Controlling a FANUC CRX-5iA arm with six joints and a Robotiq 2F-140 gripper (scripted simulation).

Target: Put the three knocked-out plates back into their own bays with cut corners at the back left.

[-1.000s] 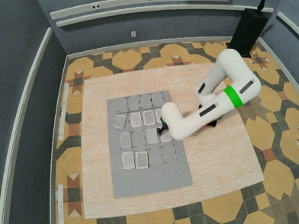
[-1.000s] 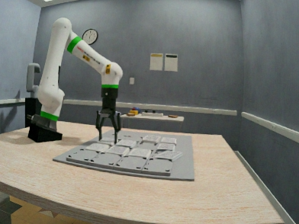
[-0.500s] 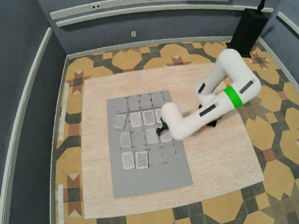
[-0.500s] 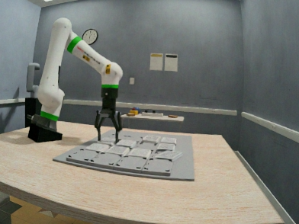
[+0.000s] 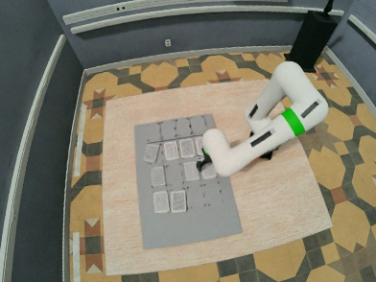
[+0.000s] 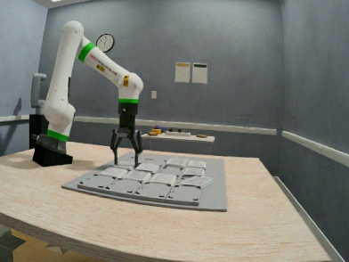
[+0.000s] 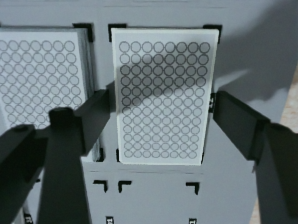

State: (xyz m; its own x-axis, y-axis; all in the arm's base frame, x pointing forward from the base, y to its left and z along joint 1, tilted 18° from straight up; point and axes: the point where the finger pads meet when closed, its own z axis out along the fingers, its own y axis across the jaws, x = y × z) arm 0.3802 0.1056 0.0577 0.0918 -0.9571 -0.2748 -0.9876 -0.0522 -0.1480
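Now: the plate 20 mm below my hand.
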